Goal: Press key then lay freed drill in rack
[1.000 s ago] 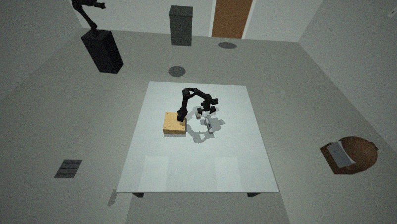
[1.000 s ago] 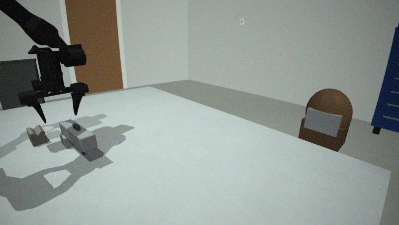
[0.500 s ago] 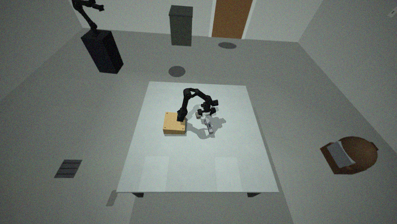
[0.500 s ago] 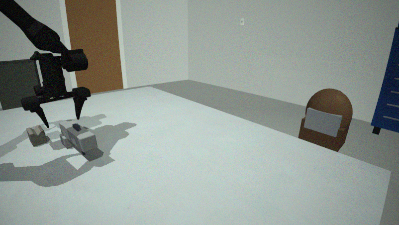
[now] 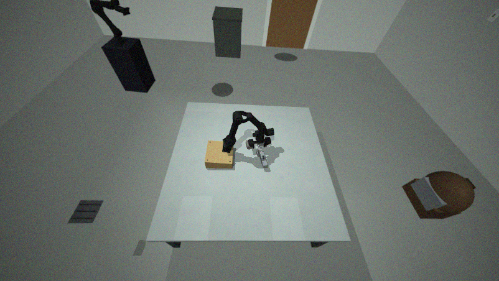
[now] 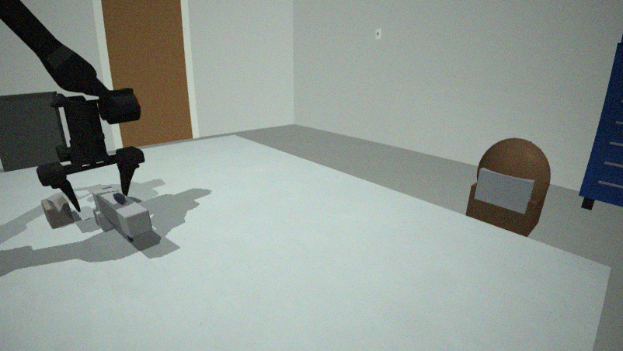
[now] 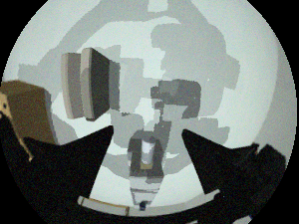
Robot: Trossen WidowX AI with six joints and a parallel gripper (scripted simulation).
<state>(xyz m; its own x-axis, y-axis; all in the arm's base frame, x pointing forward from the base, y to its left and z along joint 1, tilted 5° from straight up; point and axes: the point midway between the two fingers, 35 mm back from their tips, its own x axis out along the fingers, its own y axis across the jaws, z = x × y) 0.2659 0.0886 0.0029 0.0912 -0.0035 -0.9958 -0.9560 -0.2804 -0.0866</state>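
Now: gripper tip 1 cm short of the drill, 6 cm to the left of it and 3 cm below it. The rest, counted from my gripper tip: rack (9 cm behind, 3 cm to the left, 1 cm below); then grey housing (3 cm ahead, 11 cm to the right, 2 cm above); then small blue key (4 cm ahead, 14 cm to the right, 3 cm above).
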